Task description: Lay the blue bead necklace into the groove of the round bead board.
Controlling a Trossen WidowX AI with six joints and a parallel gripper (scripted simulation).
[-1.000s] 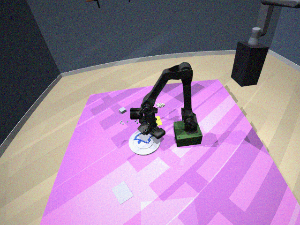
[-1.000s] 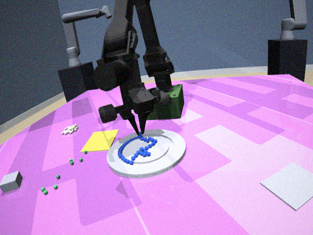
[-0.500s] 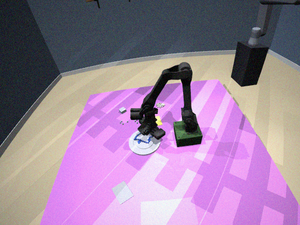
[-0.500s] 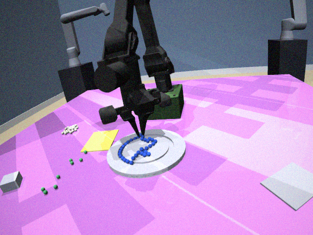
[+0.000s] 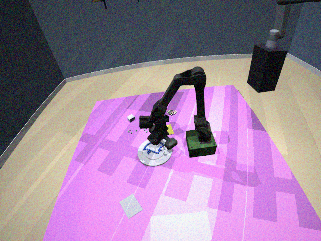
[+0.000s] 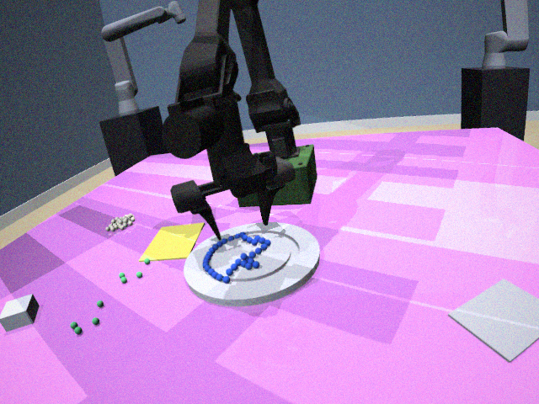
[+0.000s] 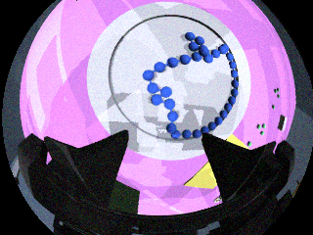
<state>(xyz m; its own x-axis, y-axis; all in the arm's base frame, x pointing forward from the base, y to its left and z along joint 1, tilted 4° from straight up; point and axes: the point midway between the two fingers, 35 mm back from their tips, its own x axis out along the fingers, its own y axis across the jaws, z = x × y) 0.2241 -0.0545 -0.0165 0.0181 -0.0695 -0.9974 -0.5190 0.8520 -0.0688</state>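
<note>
Right now my gripper tip is 6 cm short of the round white bead board, 2 cm to the right of it and 1 cm above it. The rest, counted from my gripper tip: yellow sheet (13 cm to the right, 2 cm below, 1 cm behind); grey tile (33 cm to the left, 20 cm ahead, 2 cm below); cube (30 cm to the right, 21 cm ahead, 1 cm below).
</note>
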